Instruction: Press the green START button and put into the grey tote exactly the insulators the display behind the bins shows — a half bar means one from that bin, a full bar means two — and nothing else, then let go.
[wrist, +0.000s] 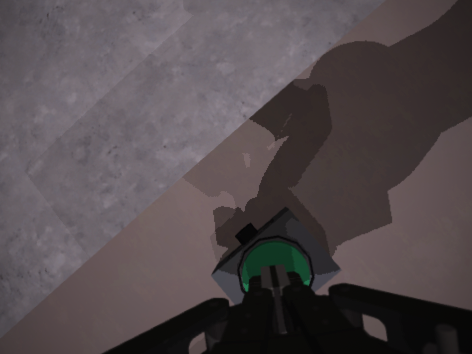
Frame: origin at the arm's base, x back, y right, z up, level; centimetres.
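Seen in the pictures: gripper, fingertip midpoint: (274, 282).
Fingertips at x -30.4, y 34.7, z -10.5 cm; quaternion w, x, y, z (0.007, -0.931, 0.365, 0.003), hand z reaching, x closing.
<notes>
Pixels of each thing's top centre, then the offset from my fingertips to it. "*": a spot on its surface instead. Level surfaces: height alone.
- green START button, middle of its top: (276, 277) dx +0.3, dy +0.1, dz +0.0 cm
- grey square housing, surface spot: (310, 250) * dx +2.7, dy -0.6, dz -0.8 cm
- brownish table top, its level: dz -3.4 cm
- small black block, surface spot: (246, 234) * dx +0.8, dy +2.9, dz -1.6 cm
The green START button (273, 253) is a round green disc with a dark rim on a grey square housing (310, 250), low in the middle of the wrist view. My gripper (274, 282) is shut and empty. Its fingertips are over the button and hide its lower middle part; whether they touch it I cannot tell. The grey tote, the bins, the display and the insulators do not show in this view.
A brownish table top (145, 240) runs diagonally under the housing. Its edge crosses from lower left to upper right, with grey floor (110, 125) beyond. A small black block (246, 234) sits at the housing's side. The arm's shadow falls across the table.
</notes>
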